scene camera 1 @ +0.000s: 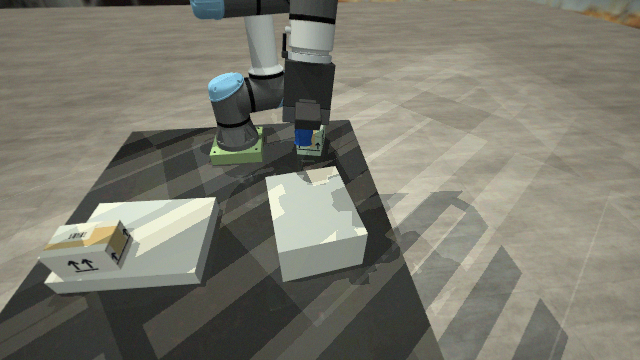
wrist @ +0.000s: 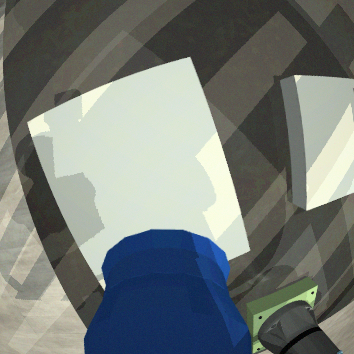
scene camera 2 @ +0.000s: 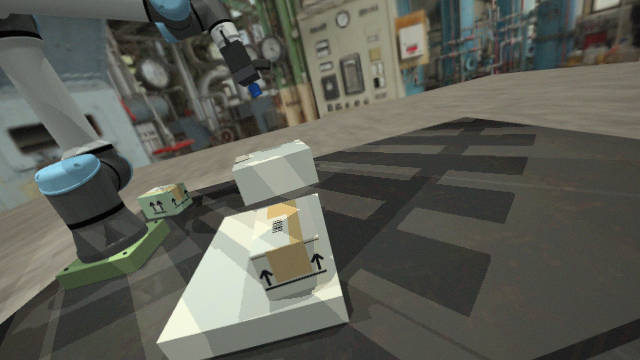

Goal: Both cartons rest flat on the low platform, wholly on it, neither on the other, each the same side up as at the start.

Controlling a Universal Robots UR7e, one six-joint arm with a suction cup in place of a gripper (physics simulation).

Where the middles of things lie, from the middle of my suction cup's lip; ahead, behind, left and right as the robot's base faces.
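I consider the tall white block (scene camera 1: 317, 228), which is 2 cm behind my suction cup, 1 cm to the left of it and 26 cm below it. There is also the low white platform (scene camera 2: 224, 303): it is 2 cm behind my suction cup as well, but 42 cm to the right of it and 30 cm below it.
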